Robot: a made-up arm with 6 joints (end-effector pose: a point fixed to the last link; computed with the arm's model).
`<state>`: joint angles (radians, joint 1 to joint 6).
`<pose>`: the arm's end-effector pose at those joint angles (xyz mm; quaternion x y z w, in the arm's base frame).
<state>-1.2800 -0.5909 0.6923 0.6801 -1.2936 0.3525</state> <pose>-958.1 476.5 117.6 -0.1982 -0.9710 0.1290 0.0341</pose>
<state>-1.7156 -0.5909 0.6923 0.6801 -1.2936 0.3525</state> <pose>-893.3 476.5 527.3 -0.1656 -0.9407 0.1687 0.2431</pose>
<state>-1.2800 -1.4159 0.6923 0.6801 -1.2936 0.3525</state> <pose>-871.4 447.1 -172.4 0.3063 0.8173 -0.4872 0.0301</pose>
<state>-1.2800 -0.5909 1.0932 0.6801 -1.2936 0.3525</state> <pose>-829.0 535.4 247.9 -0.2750 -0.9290 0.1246 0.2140</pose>
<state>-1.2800 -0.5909 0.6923 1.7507 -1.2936 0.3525</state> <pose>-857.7 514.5 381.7 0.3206 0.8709 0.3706 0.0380</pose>
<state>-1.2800 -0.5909 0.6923 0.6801 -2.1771 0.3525</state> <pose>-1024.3 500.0 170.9 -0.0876 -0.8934 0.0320 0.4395</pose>
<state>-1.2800 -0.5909 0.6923 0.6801 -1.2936 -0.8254</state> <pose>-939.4 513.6 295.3 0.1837 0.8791 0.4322 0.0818</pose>
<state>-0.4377 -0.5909 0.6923 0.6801 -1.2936 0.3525</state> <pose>-594.3 476.5 -577.8 0.2336 0.9001 -0.0367 0.3659</pose>
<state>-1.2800 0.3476 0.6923 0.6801 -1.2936 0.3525</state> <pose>-1027.7 234.1 350.1 -0.0361 -0.9476 -0.3013 0.0995</pose>
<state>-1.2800 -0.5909 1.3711 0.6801 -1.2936 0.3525</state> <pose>-711.9 553.2 310.7 -0.3220 -0.8779 0.1187 0.3340</pose>
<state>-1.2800 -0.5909 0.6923 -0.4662 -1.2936 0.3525</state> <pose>-1084.8 207.6 58.4 -0.0069 -0.7780 0.6202 0.1002</pose>
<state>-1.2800 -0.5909 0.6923 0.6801 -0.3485 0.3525</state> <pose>-875.8 438.8 141.8 0.2740 0.8480 -0.2048 0.4047</pose>
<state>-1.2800 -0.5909 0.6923 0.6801 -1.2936 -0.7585</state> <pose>-938.1 516.9 284.9 0.1864 0.8930 0.4025 0.0756</pose>
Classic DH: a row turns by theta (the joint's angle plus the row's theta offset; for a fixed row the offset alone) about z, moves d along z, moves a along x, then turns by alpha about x. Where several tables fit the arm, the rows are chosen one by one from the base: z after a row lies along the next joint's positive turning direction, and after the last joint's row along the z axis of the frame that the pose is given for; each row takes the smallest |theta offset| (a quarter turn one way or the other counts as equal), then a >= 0, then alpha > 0; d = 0 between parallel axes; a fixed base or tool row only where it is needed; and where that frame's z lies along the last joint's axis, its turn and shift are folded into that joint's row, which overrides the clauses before.
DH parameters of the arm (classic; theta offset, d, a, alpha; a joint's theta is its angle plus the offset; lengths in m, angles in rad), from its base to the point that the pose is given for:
base (fixed): 0 0.176 0 1.5708
joint 1: 0 -0.116 -0.101 -1.5708
joint 2: 0 -0.594 0.045 -1.5708
joint 3: 0 -0.04 -0.103 1.5708
joint 4: 0 -0.49 0.113 1.5708
joint 5: -1.5708 -0.076 0.028 -1.5708
joint 6: 1.5708 0.02 0.14 -1.5708
tool (fixed): -1.5708 0.086 0 0

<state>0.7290 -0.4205 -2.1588 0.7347 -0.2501 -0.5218</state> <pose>679.4 87.1 181.4 -0.5156 -0.7585 -0.3694 0.1496</pose>
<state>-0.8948 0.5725 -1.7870 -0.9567 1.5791 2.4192</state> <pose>-191.5 248.9 -542.4 0.3881 -0.7736 0.4947 0.0785</pose>
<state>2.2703 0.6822 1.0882 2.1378 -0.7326 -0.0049</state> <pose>691.0 -235.1 93.8 -0.8196 0.1815 0.4025 0.3652</pose>
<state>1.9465 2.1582 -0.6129 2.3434 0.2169 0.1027</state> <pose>1055.5 181.5 566.4 0.6095 -0.4112 -0.4392 0.5162</pose>
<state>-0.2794 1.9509 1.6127 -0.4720 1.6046 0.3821</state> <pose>-197.5 -322.1 -347.5 0.0864 0.0435 0.8276 0.5530</pose>
